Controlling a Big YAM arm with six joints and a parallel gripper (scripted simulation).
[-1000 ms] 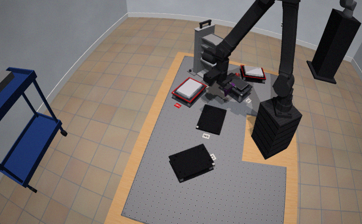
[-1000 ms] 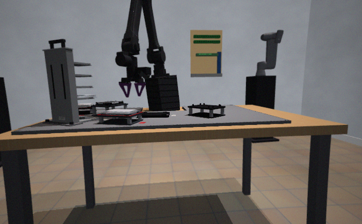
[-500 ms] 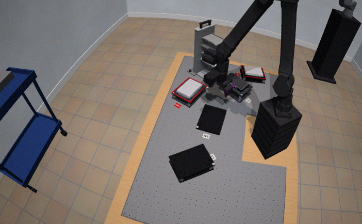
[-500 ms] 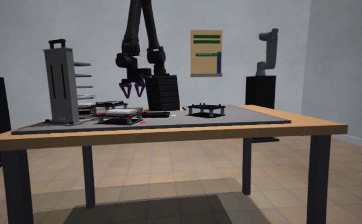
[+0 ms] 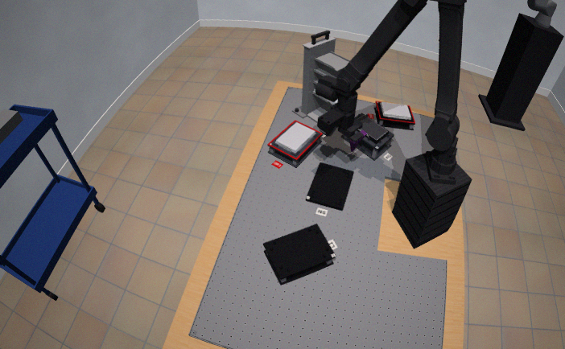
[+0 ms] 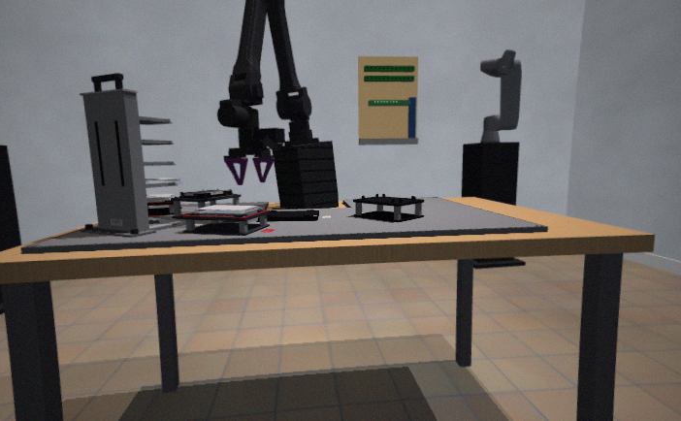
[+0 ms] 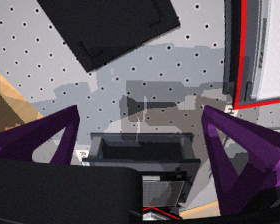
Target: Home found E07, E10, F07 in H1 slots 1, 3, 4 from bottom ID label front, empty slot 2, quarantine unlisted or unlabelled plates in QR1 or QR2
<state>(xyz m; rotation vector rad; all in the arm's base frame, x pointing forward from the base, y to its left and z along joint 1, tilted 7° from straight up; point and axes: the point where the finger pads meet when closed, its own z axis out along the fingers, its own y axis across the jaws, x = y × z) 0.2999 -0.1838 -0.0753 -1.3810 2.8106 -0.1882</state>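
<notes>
My gripper is now 110 mm past the dark plate, 140 mm to the left of it and 40 mm above it. From my hand the other things lie so: H1 deck label: 60 mm ahead, 140 mm to the right, 110 mm below; then regrip nest: 110 mm behind, 140 mm to the right, 50 mm below; then red-rimmed quarantine nest: 160 mm ahead, 60 mm to the right, 70 mm below.
</notes>
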